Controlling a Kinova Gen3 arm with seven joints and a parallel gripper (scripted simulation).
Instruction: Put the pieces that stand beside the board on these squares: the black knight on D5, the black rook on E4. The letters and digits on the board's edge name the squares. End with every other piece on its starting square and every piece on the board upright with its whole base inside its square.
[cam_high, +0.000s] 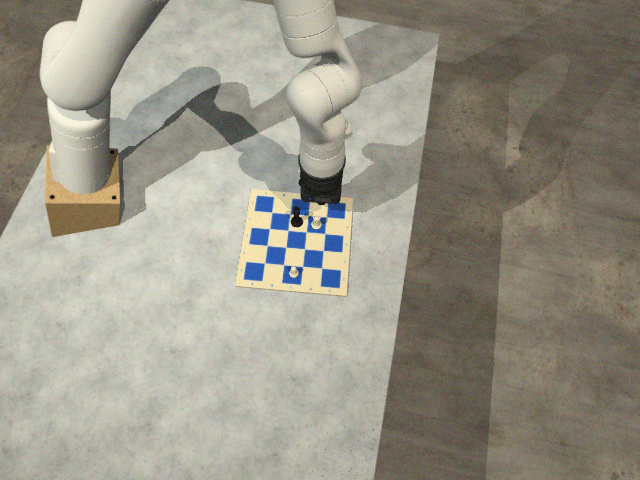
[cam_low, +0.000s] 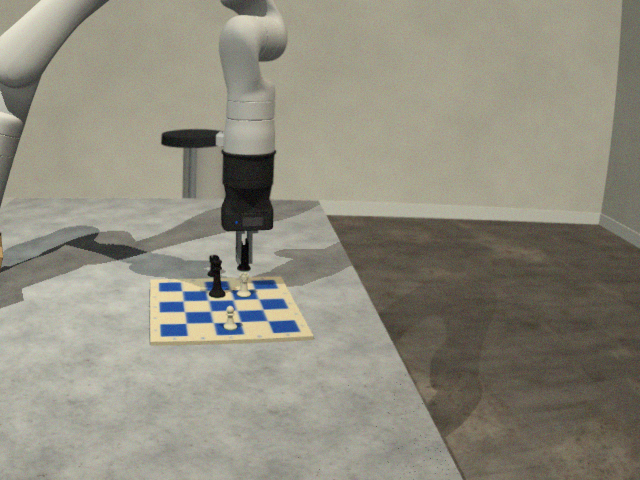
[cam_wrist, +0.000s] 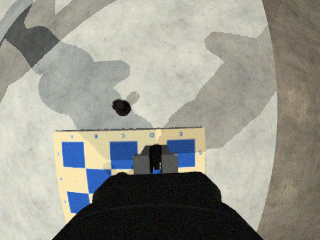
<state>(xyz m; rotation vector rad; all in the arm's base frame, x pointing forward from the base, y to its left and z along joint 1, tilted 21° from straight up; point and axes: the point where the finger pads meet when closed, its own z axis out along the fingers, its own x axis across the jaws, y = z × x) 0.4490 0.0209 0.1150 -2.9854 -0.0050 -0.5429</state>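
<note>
The white rook is 4 cm to the right of my hand, 4 cm below it and 1 cm behind it. Round my hand: white pawn (16 cm to the right, 4 cm below, 4 cm behind); cream chessboard (8 cm to the right, 6 cm below, 4 cm behind); black rook (6 cm to the left, 5 cm below, 4 cm behind).
</note>
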